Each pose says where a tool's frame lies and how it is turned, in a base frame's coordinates. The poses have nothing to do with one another.
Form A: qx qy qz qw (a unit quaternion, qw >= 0); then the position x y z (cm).
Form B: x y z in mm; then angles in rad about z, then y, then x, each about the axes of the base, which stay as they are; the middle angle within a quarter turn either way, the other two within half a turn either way. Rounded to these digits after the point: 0 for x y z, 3 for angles.
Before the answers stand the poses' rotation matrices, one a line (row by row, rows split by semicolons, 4 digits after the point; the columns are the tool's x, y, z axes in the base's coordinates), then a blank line. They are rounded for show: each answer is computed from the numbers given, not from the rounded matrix.
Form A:
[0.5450 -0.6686 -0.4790 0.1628 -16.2 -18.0 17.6]
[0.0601 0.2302 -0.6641 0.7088 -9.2 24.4 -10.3]
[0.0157 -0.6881 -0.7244 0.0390 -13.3 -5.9 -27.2]
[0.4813 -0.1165 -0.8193 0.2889 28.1 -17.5 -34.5]
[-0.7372 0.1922 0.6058 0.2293 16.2 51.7 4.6]
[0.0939 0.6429 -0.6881 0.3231 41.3 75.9 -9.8]
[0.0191 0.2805 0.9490 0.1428 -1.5 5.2 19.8]
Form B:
-0.3529 -0.5728 -0.7398; -0.8847 -0.0529 0.4631; -0.3044 0.8180 -0.4881
0.0120 0.9691 0.2465; -0.9137 0.1107 -0.3909; -0.4061 -0.2205 0.8868
-0.9965 0.0349 -0.0764; -0.0781 -0.0500 0.9957; 0.0309 0.9981 0.0525
-0.3697 0.3613 -0.8560; -0.5856 -0.8059 -0.0872; -0.7214 0.4690 0.5095
0.1921 -0.5612 -0.8051; -0.0056 -0.8210 0.5710; -0.9814 -0.1052 -0.1608
-0.7736 0.5654 0.2862; -0.3239 0.0354 -0.9454; -0.5447 -0.8241 0.1557
-0.9585 -0.2603 0.1164; 0.2817 -0.8019 0.5269; -0.0439 0.5378 0.8419

[-162 -180 176 2.123 -0.833 -2.383]
[-92 244 -103 -1.558 0.249 0.415]
[-133 -59 -272 -3.107 -0.076 -1.518]
[281 -175 -345 -2.368 -1.028 0.170]
[162 517 46 1.241 -0.936 -1.845]
[413 759 -98 -2.510 0.290 1.408]
[-15 52 198 2.876 0.117 -0.559]

